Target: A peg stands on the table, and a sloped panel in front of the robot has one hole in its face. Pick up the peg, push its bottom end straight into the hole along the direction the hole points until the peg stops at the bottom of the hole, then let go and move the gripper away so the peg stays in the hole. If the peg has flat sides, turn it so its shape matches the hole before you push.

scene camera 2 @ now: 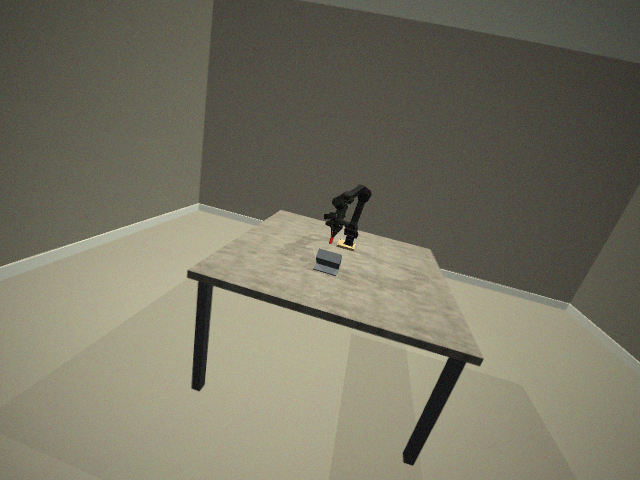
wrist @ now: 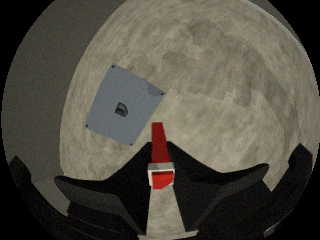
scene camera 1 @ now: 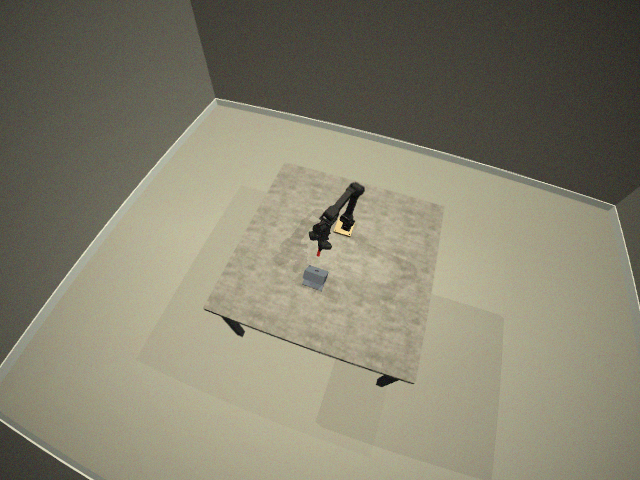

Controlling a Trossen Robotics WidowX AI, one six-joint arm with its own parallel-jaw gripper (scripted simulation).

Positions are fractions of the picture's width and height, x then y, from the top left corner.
Scene:
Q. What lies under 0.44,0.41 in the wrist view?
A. A grey sloped panel.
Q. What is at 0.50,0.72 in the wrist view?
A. A red peg.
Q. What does my gripper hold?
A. A red peg.

